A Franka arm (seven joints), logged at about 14 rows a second.
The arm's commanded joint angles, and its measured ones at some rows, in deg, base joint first. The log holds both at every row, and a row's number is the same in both.
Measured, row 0:
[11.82, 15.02, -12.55, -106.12, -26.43, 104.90, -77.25]
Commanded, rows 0 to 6:
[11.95, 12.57, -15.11, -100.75, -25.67, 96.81, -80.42]
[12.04, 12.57, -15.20, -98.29, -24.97, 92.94, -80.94]
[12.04, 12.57, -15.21, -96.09, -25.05, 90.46, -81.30]
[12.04, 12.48, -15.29, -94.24, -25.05, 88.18, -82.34]
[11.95, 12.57, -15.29, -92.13, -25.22, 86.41, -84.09]
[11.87, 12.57, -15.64, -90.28, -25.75, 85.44, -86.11]
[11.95, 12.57, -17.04, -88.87, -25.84, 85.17, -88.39]
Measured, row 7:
[11.84, 12.04, -15.36, -92.86, -26.06, 87.46, -84.34]
